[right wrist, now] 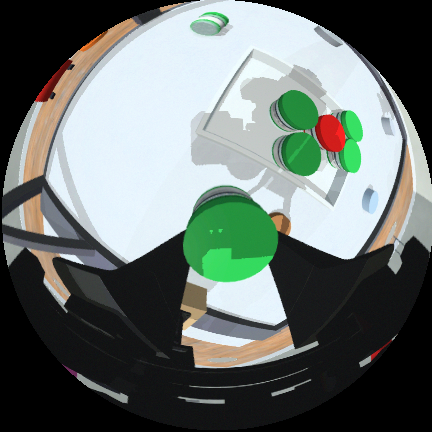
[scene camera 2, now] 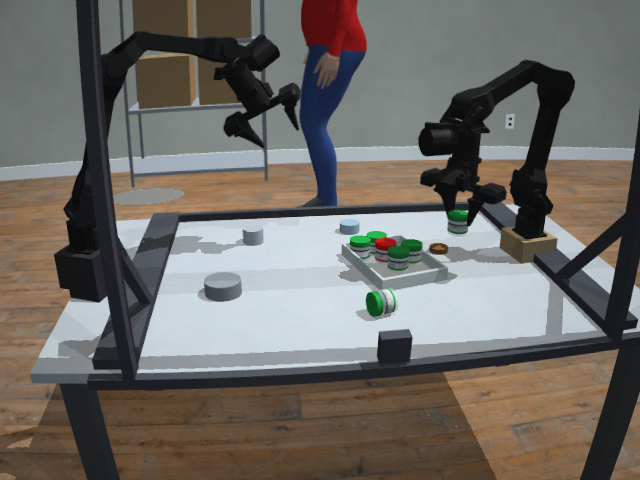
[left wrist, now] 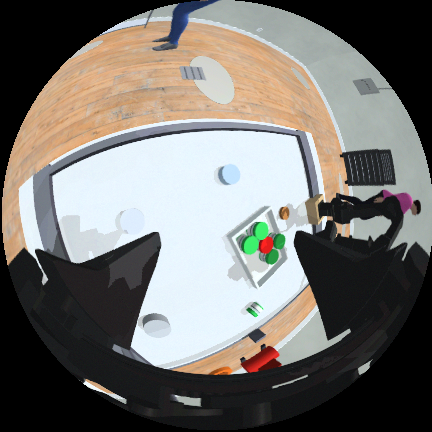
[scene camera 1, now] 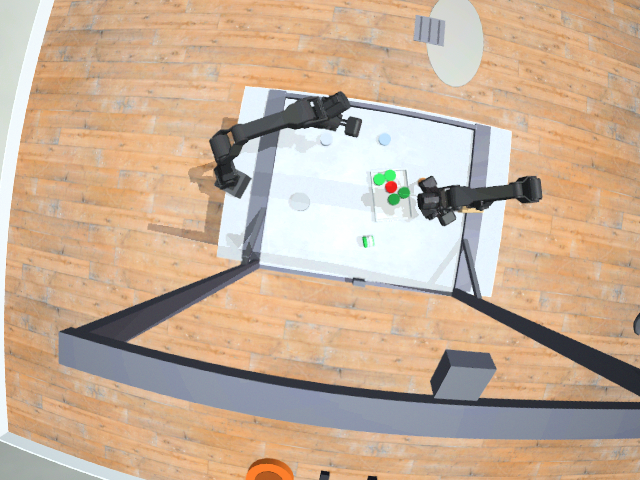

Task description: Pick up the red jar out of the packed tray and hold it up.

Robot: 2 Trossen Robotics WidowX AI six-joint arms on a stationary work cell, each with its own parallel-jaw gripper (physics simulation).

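Places are measured from the left arm's base along level axes (x ahead, y left, z up), in metres.
Where they show: left gripper, fingertip midpoint: (scene camera 2: 280,138) (left wrist: 229,238) (scene camera 1: 346,127); right gripper, fingertip midpoint: (right wrist: 227,235) (scene camera 2: 459,223); left arm's base, link origin: (scene camera 2: 86,247) (scene camera 1: 229,179); right arm's base, link origin: (scene camera 2: 529,233) (left wrist: 320,208).
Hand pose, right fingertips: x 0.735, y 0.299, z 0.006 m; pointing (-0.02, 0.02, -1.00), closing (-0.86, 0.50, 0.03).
Each offset is from my right fingertips to the top centre of the thing.
The red jar @[0.158 m back, 0.012 m right, 0.053 m down] (scene camera 1: 390,187) (scene camera 2: 385,248) (left wrist: 266,245) (right wrist: 330,133) stands upright in the pale tray @[0.139 m back, 0.034 m right, 0.073 m down] (scene camera 1: 373,206) (scene camera 2: 413,277) (right wrist: 240,154), with several green-lidded jars close around it. My right gripper (scene camera 2: 459,214) (right wrist: 227,235) is shut on a green-lidded jar @[0.003 m back, 0.005 m right, 0.024 m up] (scene camera 2: 458,223) (right wrist: 220,225) and holds it upright above the table, outside the tray on its right side in both scene views. My left gripper (scene camera 2: 280,137) (left wrist: 229,238) is open and empty, high above the left back of the table in scene camera 2.
Another green-lidded jar @[0.131 m back, 0.249 m right, 0.055 m down] (scene camera 1: 368,241) (scene camera 2: 381,302) (right wrist: 209,23) lies on its side in front of the tray. A small brown dish @[0.043 m back, 0.080 m left, 0.090 m down] (scene camera 2: 438,248) (left wrist: 284,213) is beside the tray. Grey @[0.452 m back, 0.240 m right, 0.072 m down] (scene camera 2: 222,286), whitish @[0.486 m back, 0.037 m left, 0.067 m down] (scene camera 2: 253,235) and light blue @[0.273 m back, 0.160 m left, 0.078 m down] (scene camera 2: 349,226) round blocks stand on the table.
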